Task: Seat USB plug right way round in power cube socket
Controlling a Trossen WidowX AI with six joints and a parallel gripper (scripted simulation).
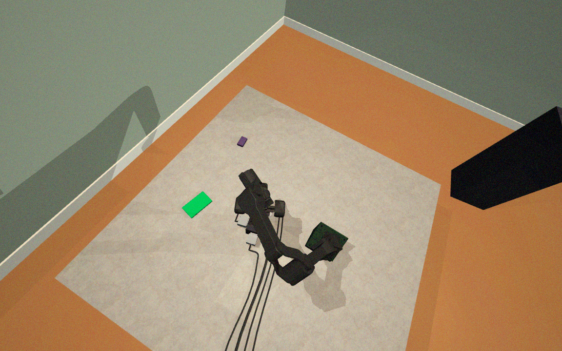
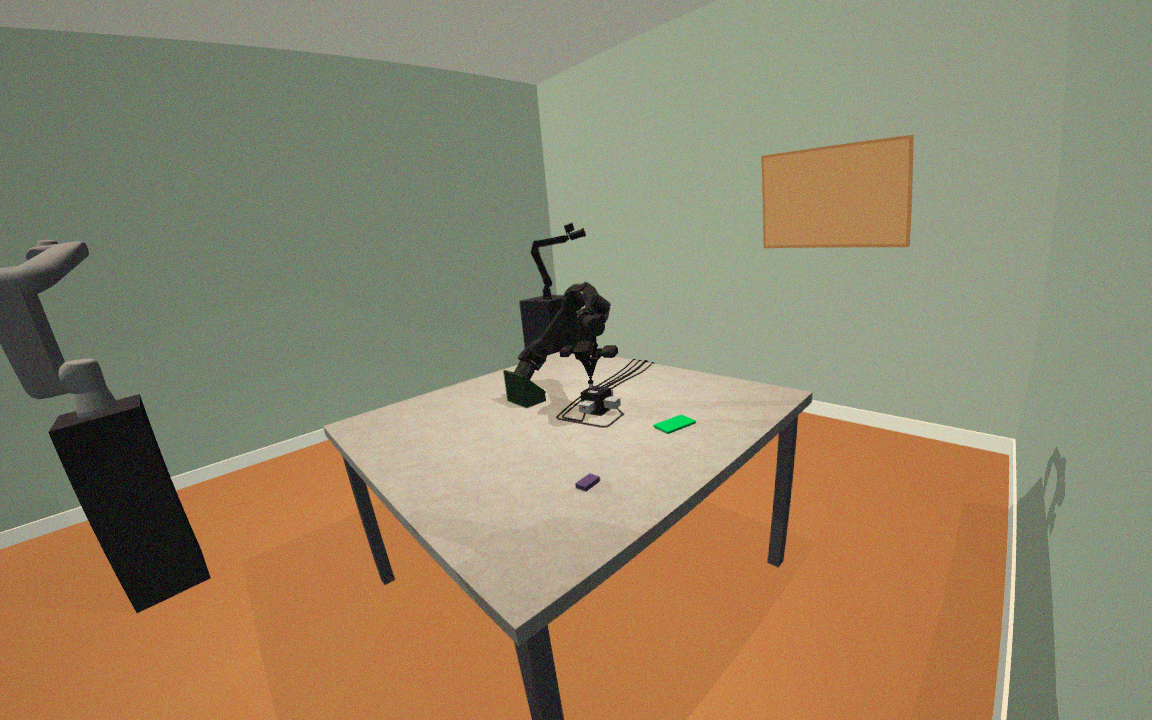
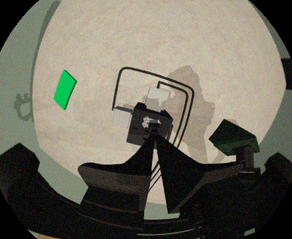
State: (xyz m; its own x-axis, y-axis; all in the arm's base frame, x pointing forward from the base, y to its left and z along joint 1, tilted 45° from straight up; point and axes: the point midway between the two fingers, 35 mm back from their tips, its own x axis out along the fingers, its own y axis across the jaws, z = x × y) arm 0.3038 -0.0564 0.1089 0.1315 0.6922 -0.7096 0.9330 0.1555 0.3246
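Right now the thin USB plug is 20 mm below my gripper tip. Round my gripper tip: small purple block: 370 mm to the right, 270 mm ahead, 130 mm below; green flat card: 290 mm ahead, 130 mm below, 40 mm to the left.
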